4 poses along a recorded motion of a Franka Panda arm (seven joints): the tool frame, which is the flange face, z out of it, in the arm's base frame.
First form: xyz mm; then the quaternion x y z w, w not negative.
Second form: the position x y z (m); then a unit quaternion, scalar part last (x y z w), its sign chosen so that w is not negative. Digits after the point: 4 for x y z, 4 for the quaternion.
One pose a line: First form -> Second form
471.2, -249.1, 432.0, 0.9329, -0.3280, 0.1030, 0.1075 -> 0.4712, -0.2491, 0.4320, 0.9329, -0.3280, 0.1030, 0.1075
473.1, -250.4, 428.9, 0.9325, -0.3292, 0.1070, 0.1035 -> 0.4731, -0.2504, 0.4289, 0.9325, -0.3292, 0.1070, 0.1035
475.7, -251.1, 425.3, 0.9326, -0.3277, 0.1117, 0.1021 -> 0.4757, -0.2511, 0.4253, 0.9326, -0.3277, 0.1117, 0.1021
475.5, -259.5, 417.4, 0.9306, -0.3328, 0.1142, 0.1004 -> 0.4755, -0.2595, 0.4174, 0.9306, -0.3328, 0.1142, 0.1004
